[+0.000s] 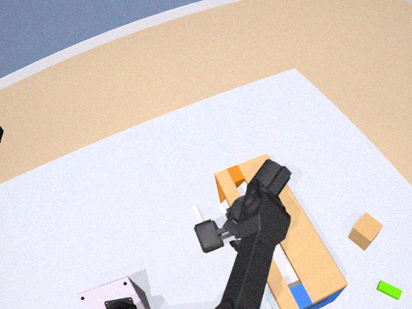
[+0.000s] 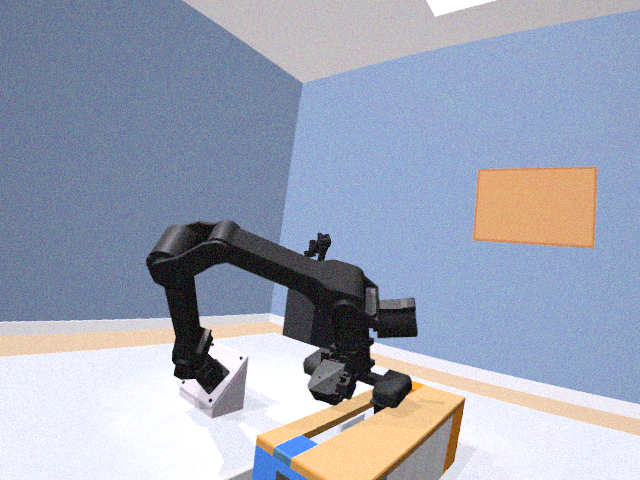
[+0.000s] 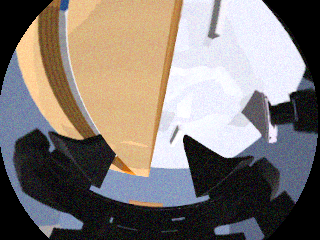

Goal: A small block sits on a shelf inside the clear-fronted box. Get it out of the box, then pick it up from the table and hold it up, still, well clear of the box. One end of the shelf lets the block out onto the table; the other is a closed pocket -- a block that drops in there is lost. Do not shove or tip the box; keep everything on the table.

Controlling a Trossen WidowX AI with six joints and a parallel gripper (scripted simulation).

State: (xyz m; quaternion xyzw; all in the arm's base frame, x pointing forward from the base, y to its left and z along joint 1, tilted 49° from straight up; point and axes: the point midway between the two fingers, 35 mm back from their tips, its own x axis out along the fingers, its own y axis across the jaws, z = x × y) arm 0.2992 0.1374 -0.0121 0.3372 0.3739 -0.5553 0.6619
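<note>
Right now the tan block is 5 cm ahead of my gripper tip and 2 cm to the left of it. The rest, counted from my gripper tip: box 4 cm to the right, 4 cm ahead, 3 cm below; tan cube 31 cm ahead, 10 cm to the right, 6 cm below.
</note>
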